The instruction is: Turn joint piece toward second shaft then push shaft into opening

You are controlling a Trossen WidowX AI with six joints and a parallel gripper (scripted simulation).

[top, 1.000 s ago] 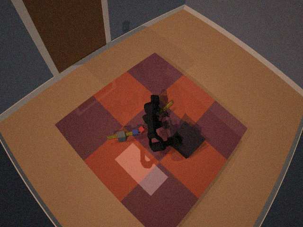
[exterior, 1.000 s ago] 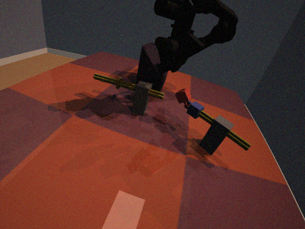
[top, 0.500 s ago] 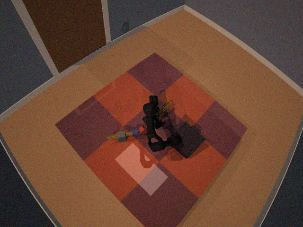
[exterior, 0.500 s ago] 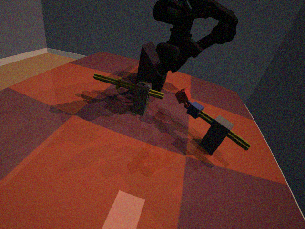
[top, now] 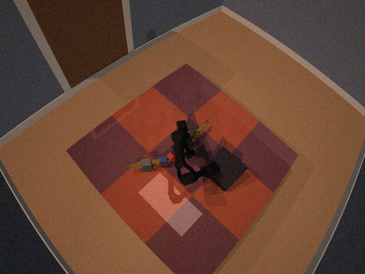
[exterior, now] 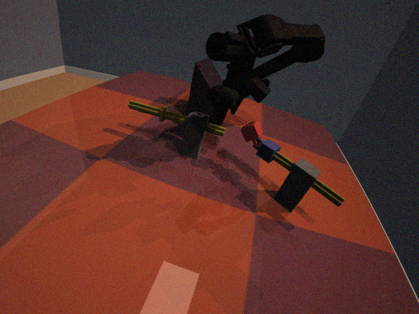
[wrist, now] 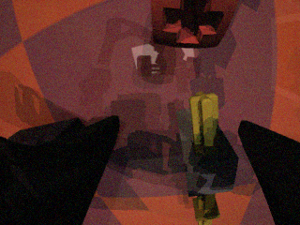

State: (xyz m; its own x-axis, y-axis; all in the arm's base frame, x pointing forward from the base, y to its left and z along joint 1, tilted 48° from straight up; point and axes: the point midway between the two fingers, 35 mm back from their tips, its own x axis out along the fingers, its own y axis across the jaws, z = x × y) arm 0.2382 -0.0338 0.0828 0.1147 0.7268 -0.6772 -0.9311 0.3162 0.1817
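The red square joint piece is 30 mm ahead of my gripper tip, 80 mm to the left of it and 10 mm below it.
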